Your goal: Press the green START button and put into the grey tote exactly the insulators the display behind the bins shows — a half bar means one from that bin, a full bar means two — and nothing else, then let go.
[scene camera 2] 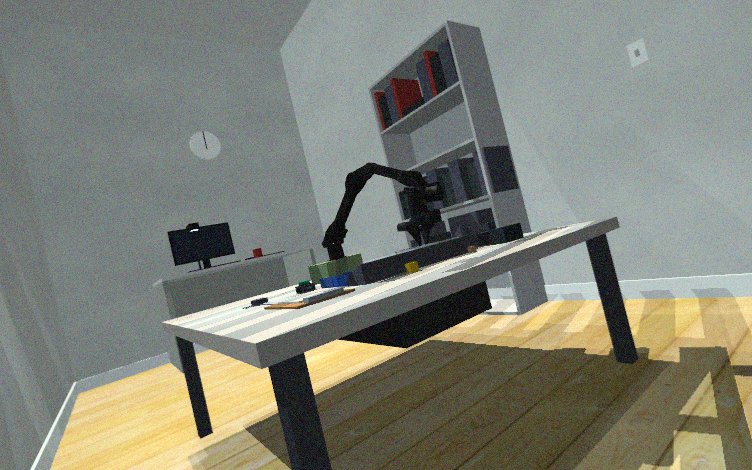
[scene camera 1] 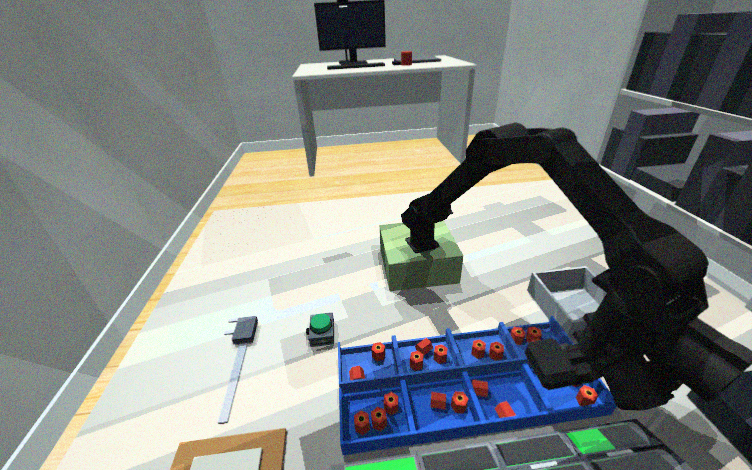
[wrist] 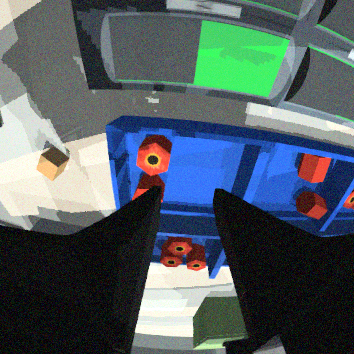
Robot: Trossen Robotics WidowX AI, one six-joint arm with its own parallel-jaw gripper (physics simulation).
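Frame: origin at the arm's base, x back, y right, z up, level; metres.
Where they show: gripper, fingertip midpoint: (scene camera 2: 423, 245) (scene camera 1: 577, 380) (wrist: 187, 194); arm's base, link origin: (scene camera 2: 337, 259) (scene camera 1: 422, 243) (wrist: 237, 341).
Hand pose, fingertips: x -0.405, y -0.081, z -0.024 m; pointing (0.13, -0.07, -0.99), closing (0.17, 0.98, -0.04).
Each offset is from my fingertips to the top centre of the thing. "pt": to the spot under its first point.
My gripper (wrist: 187, 194) is partly open with nothing between its fingers, above the blue bin tray (scene camera 1: 407, 435) (wrist: 240, 135). The end bin below it holds two red insulators; one {dz -0.030, dx -0.010, dy -0.023 m} (wrist: 153, 156) is upright, and the other (wrist: 149, 189) is partly hidden by the left finger. The other bins hold upright and lying insulators. The display {pt dz -0.013, dx -0.077, dy -0.008 m} (wrist: 155, 47) shows a green half bar {dz -0.013, dx -0.076, dy +0.013 m} (wrist: 240, 60) beside that end bin; a green area (scene camera 1: 382, 464) shows at its other end. The grey tote {dz -0.006, dx +0.160, dy -0.167 m} (scene camera 1: 546, 296) is partly hidden by the arm; no insulator shows in its visible part. The START button {dz -0.019, dx +0.288, dy +0.360 m} (scene camera 1: 320, 322) stands left of the bins.
The arm's base stands on a green block (scene camera 1: 407, 274) (scene camera 2: 354, 262) behind the bins. A caliper {dz -0.040, dx +0.277, dy +0.542 m} (scene camera 1: 244, 329) and a brown-edged board {pt dz -0.054, dx +0.089, dy +0.466 m} (scene camera 1: 277, 446) lie at the left. A tan cube {dz -0.040, dx -0.009, dy -0.130 m} (wrist: 52, 162) lies beside the bin tray, and a yellow cube {dz -0.032, dx -0.151, dy +0.290 m} (scene camera 2: 410, 267) stands on the table.
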